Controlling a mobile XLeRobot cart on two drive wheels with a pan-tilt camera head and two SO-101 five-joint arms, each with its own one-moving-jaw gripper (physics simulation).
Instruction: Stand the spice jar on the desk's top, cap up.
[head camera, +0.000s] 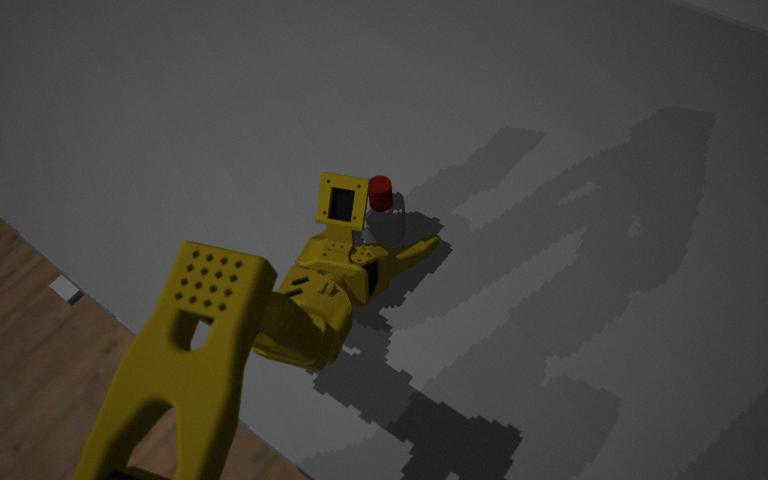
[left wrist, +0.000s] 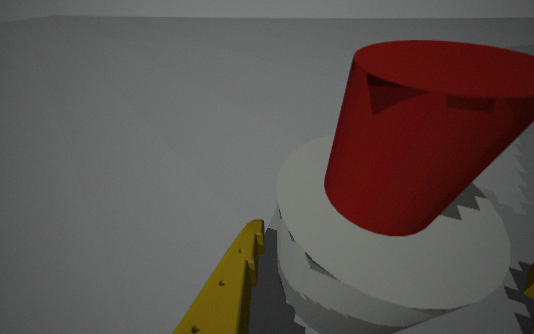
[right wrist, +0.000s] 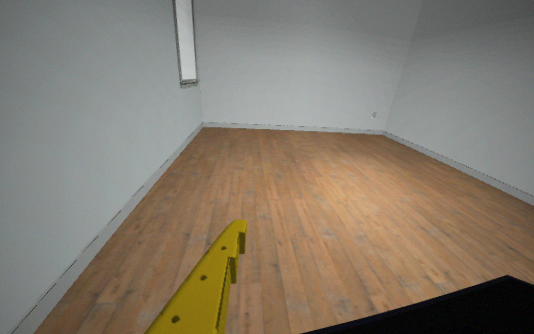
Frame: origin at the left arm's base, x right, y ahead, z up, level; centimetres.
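Seen in the pictures: left hand at its tool point: (left wrist: 263, 232); right hand at its tool point: (right wrist: 246, 232).
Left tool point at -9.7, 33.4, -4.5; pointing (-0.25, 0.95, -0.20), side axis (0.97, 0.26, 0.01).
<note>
A point is followed by its place in that frame, as x, y, z.
The spice jar (head camera: 380, 193) @(-6.4, 32.5, 1.2) (left wrist: 400, 165) has a pale, wide body and a narrower red cap. It looks upright on the grey desk top (head camera: 169, 113) @(-38.9, 36.3, -5.5) (left wrist: 125, 150) @(-19.8, 37.2, -5.5), cap up; its foot is mostly hidden. My left gripper (head camera: 403, 237) (left wrist: 395, 255) is open around the jar's body. In the left wrist view the fixed jaw stands just left of the body, with a narrow gap at its tip, and a bit of the moving jaw shows at the right edge, apart from the body. My right gripper (right wrist: 242, 226) is fully open, with one notched jaw in view, away from the desk.
The desk's near edge runs diagonally at the lower left of the head view, with wooden floor (head camera: 33, 339) @(-96.5, 11.4, -77.5) (right wrist: 300, 200) @(-33.4, -143.0, -77.5) beyond it and a small white block (head camera: 65, 288) beside it. Arm shadows lie on the desk. The right wrist view shows walls (right wrist: 300, 65) @(-105.3, -375.4, 40.3) and a dark surface (right wrist: 475, 315) at the lower right.
</note>
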